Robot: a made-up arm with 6 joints. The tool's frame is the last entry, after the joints.
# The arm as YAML. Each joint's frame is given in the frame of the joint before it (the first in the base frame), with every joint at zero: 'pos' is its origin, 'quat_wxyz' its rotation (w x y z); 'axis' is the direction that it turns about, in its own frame. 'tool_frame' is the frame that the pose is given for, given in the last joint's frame.
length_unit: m
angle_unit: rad
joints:
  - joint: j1
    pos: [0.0, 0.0, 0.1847]
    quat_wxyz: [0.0, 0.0, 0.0, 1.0]
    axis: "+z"
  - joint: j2
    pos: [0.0, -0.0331, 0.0]
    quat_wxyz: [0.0, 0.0, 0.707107, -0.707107]
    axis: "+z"
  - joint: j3
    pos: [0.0, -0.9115, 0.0]
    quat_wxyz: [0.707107, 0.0, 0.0, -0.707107]
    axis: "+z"
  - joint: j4
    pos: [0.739, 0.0, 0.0]
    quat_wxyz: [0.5, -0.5, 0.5, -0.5]
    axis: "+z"
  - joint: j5
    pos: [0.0, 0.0, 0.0]
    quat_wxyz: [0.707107, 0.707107, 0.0, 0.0]
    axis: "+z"
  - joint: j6
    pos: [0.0, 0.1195, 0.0]
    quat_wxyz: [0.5, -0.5, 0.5, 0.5]
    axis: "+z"
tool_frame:
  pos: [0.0, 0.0, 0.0]
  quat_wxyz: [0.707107, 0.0, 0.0, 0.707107]
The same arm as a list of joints. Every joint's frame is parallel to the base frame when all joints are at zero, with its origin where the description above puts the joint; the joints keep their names.
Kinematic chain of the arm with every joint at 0, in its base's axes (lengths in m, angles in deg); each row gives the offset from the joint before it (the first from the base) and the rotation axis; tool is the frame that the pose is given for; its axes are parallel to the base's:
j1: xyz 0 0 0.1847 axis +z
j2: xyz 0 0.0331 0 axis +y
j3: xyz 0 0 0.9115 axis +y
j4: xyz 0 0 0.739 axis +z
j5: xyz 0 0 0 axis +y
j6: xyz 0 0 0.1195 axis +z
tool: xyz 0 0 0

